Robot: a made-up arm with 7 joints.
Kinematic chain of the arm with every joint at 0, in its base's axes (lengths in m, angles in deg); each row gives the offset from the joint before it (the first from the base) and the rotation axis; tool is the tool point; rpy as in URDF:
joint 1: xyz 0 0 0.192 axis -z
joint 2: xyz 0 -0.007 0.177 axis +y
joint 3: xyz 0 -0.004 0.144 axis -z
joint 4: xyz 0 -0.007 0.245 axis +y
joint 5: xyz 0 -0.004 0.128 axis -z
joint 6: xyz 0 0 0.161 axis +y
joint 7: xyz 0 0 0.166 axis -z
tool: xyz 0 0 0 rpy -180 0 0
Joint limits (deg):
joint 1: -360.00..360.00
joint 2: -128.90..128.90
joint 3: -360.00..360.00
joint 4: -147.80..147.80
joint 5: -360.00..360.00
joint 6: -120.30..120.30
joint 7: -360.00..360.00
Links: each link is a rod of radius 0.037 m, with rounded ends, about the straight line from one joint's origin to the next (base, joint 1, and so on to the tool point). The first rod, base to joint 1, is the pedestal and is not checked.
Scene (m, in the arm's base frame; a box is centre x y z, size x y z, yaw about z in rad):
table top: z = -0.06
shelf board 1: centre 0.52 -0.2 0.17 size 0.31 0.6 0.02 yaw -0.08
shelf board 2: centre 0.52 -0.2 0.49 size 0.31 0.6 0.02 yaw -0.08
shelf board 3: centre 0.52 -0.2 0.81 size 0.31 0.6 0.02 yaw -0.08
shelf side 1: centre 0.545 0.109 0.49 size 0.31 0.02 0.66 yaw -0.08
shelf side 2: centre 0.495 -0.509 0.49 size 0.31 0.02 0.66 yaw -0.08
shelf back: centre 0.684 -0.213 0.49 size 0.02 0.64 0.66 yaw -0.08
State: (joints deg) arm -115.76 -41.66 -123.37 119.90 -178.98 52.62 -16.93
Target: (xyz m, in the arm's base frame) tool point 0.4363 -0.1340 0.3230
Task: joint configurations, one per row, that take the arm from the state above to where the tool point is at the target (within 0.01 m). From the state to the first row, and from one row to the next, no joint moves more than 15 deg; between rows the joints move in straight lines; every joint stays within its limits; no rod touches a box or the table.
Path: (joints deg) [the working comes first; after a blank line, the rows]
Joints at the target: -168.64 -40.08 -166.99 128.40 -162.86 56.84 -16.93
Straight joint move there: clear.

1: -128.98 -41.26 -134.27 122.02 -174.95 53.67 -16.93
2: -142.20 -40.87 -145.18 124.15 -170.92 54.73 -16.93
3: -155.42 -40.47 -156.08 126.27 -166.89 55.78 -16.93
4: -168.64 -40.08 -166.99 128.40 -162.86 56.84 -16.93

